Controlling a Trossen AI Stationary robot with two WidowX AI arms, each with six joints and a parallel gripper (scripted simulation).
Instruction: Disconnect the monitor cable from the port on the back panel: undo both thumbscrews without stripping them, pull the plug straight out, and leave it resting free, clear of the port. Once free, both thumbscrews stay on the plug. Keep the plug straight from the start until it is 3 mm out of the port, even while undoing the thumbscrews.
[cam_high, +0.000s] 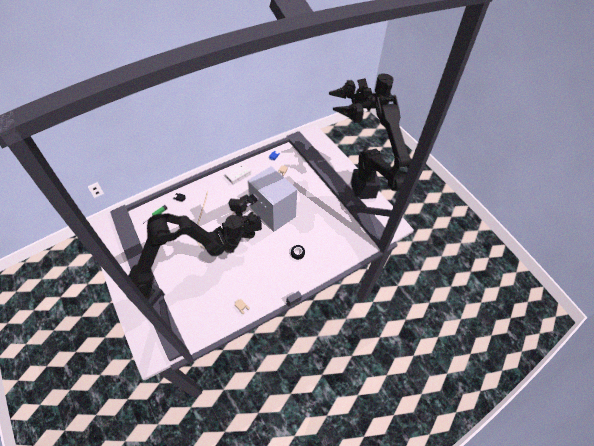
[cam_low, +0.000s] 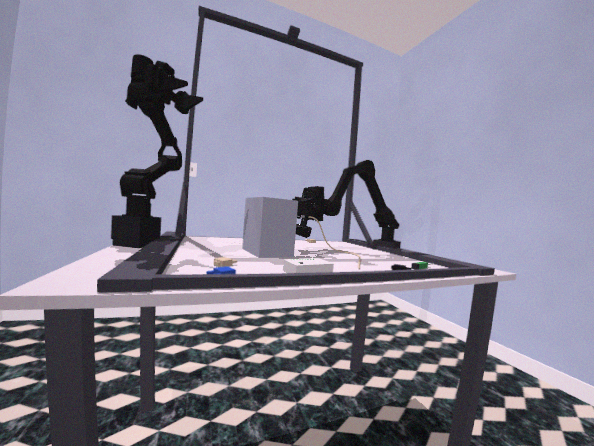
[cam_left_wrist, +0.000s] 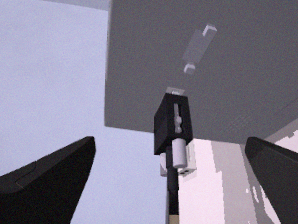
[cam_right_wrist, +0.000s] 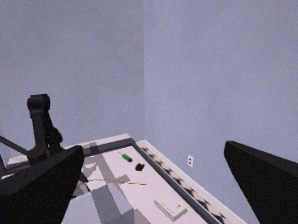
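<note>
The grey box lies 130 mm to the right of my left hand, 50 mm below it and 30 mm ahead of it.
</note>
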